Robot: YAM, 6 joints.
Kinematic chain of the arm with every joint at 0, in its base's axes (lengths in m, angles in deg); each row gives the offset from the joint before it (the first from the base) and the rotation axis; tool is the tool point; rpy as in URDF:
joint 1: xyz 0 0 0.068 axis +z
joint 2: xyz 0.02 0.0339 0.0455 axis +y
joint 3: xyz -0.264 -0.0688 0 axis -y
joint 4: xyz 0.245 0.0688 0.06 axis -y
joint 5: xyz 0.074 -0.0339 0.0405 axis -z
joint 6: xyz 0.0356 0 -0.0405 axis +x
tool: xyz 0 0 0 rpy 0 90 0
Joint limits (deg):
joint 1: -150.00..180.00
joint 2: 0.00..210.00
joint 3: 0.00..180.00
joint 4: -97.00..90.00
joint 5: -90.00..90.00
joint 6: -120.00..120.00
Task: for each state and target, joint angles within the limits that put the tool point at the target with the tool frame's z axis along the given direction. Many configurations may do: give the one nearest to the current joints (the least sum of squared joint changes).
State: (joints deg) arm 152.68 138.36 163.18 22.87 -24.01 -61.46
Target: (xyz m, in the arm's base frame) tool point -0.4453 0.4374 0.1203 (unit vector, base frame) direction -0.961 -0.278 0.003
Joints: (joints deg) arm 132.59 173.60 154.54 19.44 -63.55 -61.46
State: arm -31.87 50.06 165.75 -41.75 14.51 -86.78
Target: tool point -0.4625 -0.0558 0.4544 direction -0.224 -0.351 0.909
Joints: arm 5.44 32.07 175.65 -37.84 19.16 -86.78
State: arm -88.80 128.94 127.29 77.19 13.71 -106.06
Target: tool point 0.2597 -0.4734 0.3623 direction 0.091 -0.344 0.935
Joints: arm -60.92 150.78 140.94 79.60 5.03 -106.06
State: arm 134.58 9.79 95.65 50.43 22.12 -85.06
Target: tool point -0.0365 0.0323 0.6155 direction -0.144 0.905 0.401
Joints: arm 179.83 53.16 94.53 28.55 64.73 -85.06
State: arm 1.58 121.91 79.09 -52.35 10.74 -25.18
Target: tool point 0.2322 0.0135 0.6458 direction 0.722 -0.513 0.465
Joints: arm 8.74 87.19 129.13 -5.75 38.07 -25.18
